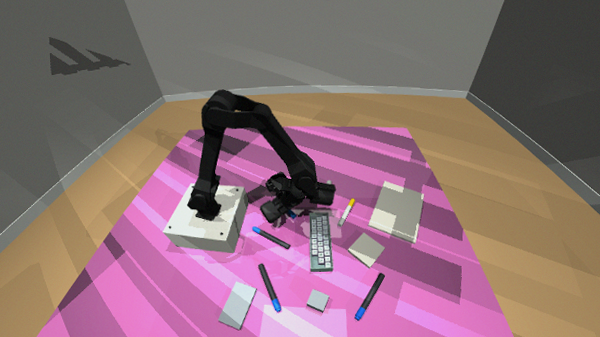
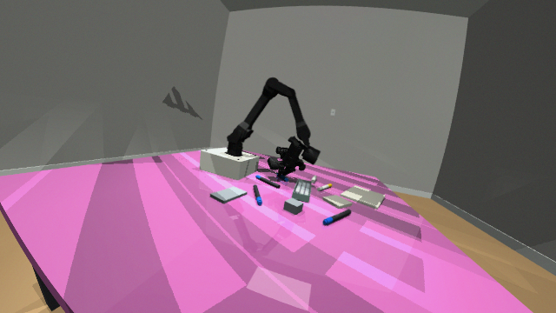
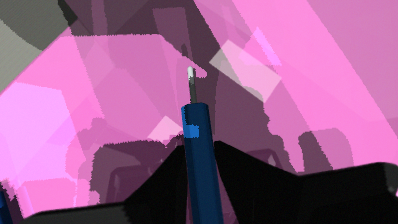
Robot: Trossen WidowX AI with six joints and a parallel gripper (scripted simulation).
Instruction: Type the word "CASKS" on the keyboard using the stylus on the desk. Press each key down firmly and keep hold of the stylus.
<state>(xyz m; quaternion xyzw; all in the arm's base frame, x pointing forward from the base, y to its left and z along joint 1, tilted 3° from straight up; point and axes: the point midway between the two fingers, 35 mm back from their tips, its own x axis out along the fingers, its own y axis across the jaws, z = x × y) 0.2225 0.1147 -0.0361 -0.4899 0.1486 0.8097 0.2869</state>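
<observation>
Now: the stylus tip 4 cm behind my gripper tip and 3 cm to the left of it. The rest, counted from my gripper tip: grey block 17 cm ahead, 29 cm to the right, 1 cm above; then blue stylus 1 cm behind, 1 cm to the left; then white-and-yellow marker 23 cm ahead, 2 cm to the left.
</observation>
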